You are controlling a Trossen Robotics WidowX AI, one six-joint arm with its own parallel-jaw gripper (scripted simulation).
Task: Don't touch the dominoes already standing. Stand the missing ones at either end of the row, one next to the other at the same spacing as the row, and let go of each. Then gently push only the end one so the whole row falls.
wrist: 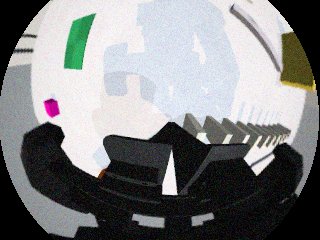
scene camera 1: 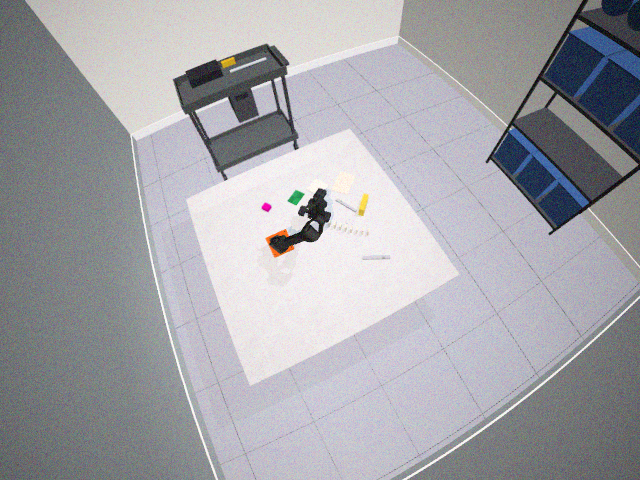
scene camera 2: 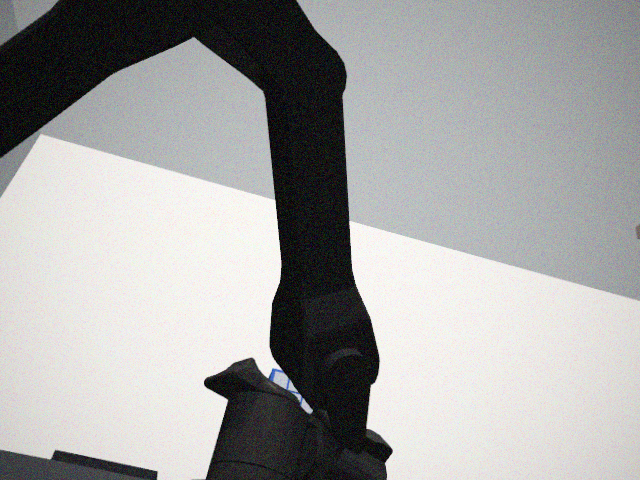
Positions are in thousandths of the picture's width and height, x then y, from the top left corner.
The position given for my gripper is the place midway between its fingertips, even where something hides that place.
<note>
My gripper (wrist: 533,523) is shut and holds nothing. Also in view: a green tile (wrist: 245,144).
Scene camera 2 does not show the green tile: it is out of frame.
</note>
